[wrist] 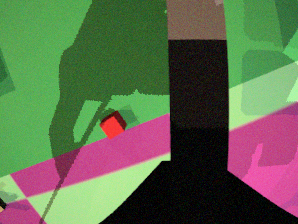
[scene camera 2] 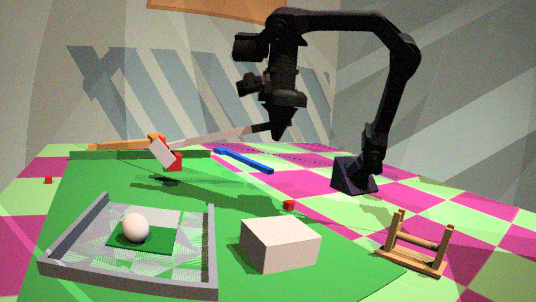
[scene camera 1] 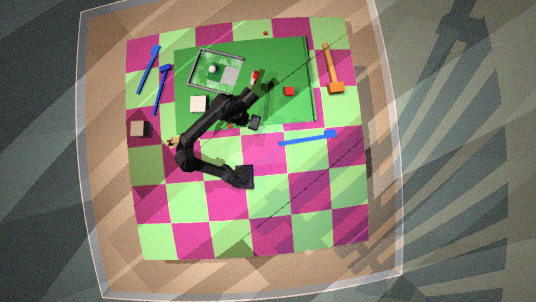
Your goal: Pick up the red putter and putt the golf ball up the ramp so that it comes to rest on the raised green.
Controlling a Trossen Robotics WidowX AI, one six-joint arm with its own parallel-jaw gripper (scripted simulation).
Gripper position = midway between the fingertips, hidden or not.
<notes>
My gripper [scene camera 2: 275, 140] carries a red putter. Further things: a pale box [scene camera 2: 276, 244], a grey walled frame [scene camera 2: 99, 223], a green mat [wrist: 71, 71] and a wooden rack [scene camera 2: 390, 250].
My gripper shows as well in the wrist view [wrist: 186, 170]. The wrist view misses the pale box: it is out of frame.
</notes>
